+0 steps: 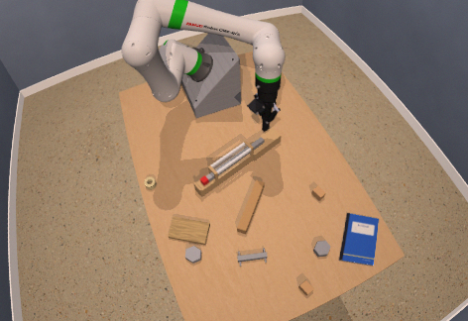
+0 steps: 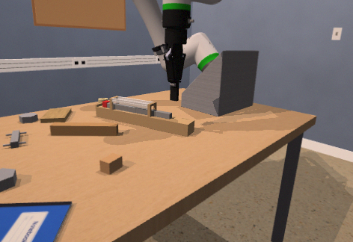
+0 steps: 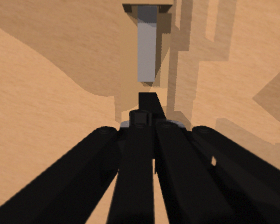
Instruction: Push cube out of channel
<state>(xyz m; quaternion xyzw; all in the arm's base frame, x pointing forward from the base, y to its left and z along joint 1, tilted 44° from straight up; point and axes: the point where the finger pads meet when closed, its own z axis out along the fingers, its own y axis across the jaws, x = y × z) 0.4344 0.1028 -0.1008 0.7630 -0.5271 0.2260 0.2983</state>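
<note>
My hand is 31 cm to the left of the red cube, 11 cm short of it and 9 cm above it. The rest, counted from my hand: channel: 17 cm to the right, 9 cm below, 6 cm ahead; then grey rod: 9 cm below, 8 cm to the right, 3 cm ahead; then long wooden block: 27 cm ahead, 17 cm to the right, 13 cm below.
</note>
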